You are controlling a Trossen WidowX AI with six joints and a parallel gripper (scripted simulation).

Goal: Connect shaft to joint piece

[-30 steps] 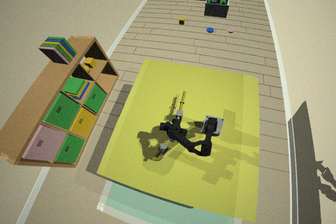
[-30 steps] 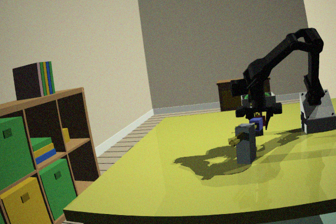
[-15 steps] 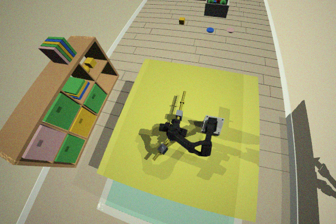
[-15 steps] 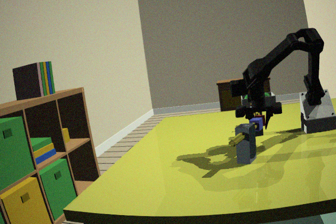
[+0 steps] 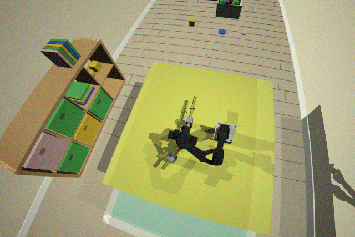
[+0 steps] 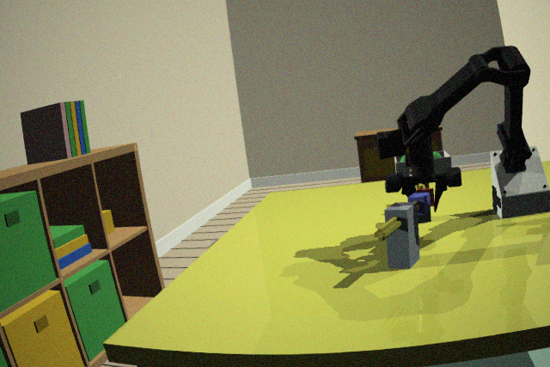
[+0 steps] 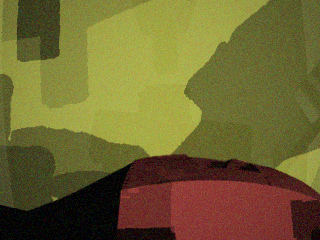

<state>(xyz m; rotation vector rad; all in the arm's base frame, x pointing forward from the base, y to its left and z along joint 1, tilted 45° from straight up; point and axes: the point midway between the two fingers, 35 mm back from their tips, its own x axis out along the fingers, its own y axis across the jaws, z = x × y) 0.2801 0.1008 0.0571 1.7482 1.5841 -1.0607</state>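
The red joint piece is 4 cm above my gripper tip and 1 cm to the left of it.
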